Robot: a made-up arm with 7 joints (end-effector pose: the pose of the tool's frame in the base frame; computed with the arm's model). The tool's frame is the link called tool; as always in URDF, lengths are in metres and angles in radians. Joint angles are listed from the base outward.
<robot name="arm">
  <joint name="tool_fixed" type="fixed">
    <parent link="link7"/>
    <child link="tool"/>
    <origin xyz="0 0 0" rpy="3.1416 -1.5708 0"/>
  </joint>
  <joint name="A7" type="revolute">
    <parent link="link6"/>
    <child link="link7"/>
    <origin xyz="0.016 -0.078 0.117" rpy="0 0 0"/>
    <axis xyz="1 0 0"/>
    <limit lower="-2.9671" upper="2.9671" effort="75" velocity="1.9"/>
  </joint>
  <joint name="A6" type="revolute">
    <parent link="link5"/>
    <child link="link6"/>
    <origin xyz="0 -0.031 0.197" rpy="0 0 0"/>
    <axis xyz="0 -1 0"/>
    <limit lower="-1.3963" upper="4.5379" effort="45" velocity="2.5"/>
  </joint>
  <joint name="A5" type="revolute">
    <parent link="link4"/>
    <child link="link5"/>
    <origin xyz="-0.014 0.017 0.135" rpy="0 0 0"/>
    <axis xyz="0 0 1"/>
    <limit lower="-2.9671" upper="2.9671" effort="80" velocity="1.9"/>
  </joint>
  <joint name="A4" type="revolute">
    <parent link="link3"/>
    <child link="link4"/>
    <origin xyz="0.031 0.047 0.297" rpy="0 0 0"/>
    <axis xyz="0 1 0"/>
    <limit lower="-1.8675" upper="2.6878" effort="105" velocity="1.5"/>
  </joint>
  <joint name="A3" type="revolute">
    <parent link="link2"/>
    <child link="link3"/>
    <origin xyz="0 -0.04 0.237" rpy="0 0 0"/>
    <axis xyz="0 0 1"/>
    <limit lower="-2.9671" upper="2.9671" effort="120" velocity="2.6"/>
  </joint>
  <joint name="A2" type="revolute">
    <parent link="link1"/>
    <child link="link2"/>
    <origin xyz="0 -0.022 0.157" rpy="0 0 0"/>
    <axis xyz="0 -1 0"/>
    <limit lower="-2.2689" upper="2.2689" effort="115" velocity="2.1"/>
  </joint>
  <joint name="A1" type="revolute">
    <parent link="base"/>
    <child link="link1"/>
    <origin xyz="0 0 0.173" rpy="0 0 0"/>
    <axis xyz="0 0 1"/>
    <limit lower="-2.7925" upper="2.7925" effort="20" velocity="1.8"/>
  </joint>
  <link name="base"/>
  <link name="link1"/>
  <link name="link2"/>
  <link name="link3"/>
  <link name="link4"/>
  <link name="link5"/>
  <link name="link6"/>
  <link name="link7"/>
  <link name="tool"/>
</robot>
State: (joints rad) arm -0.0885 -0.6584 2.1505 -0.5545 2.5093 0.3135 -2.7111
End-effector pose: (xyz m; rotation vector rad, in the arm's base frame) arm 0.5279 -0.3100 1.1037 1.1397 1.6400 -1.6593
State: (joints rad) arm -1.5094 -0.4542 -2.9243 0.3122 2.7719 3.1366 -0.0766
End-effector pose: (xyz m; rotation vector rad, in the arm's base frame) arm -0.2326 -0.2450 1.0257 -1.0713 1.0553 1.1067
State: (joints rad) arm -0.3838 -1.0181 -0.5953 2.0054 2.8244 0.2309 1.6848
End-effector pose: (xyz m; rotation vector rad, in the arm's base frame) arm 0.4048 -0.3414 0.1180 1.2778 1.2293 0.4897
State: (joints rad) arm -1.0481 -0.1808 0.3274 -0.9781 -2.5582 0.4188 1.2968
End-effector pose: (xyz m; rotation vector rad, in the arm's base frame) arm -0.1432 0.2180 1.1341 -1.6065 -1.1964 0.9937
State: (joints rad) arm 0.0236 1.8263 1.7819 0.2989 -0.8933 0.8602 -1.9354
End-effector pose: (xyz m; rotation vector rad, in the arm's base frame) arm -0.9312 -0.0828 0.0262 -1.4137 -0.2689 0.9986
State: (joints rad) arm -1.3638 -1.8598 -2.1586 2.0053 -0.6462 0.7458 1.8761
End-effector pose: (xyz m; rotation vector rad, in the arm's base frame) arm -0.3500 -0.6111 0.4337 -0.5254 -0.4490 -0.7715
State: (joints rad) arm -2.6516 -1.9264 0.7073 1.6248 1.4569 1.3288 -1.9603
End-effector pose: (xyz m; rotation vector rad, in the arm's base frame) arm -0.1790 -0.2715 -0.1416 -0.9886 2.2352 -1.2686
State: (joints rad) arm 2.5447 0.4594 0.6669 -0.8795 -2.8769 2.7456 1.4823
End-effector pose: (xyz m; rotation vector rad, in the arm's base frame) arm 0.4190 -0.2833 0.8524 0.3366 0.4766 -1.4970
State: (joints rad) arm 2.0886 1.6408 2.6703 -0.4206 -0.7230 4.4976 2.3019
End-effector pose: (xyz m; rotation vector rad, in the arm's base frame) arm 0.4178 -0.6889 0.3960 -1.1677 -1.4036 -0.5271
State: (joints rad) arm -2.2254 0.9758 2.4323 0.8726 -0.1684 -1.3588 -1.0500
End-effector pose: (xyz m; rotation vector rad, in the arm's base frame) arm 0.5906 0.4224 0.5328 1.9673 0.8854 -2.0696
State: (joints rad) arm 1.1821 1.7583 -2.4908 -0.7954 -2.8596 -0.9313 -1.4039
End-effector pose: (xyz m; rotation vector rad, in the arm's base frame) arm -0.3219 -0.6880 0.5536 -0.3172 1.8535 1.5400
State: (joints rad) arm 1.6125 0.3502 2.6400 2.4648 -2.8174 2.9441 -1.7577
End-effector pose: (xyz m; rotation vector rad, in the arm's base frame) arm 0.1484 -0.3491 0.5940 0.7005 2.3804 1.2014
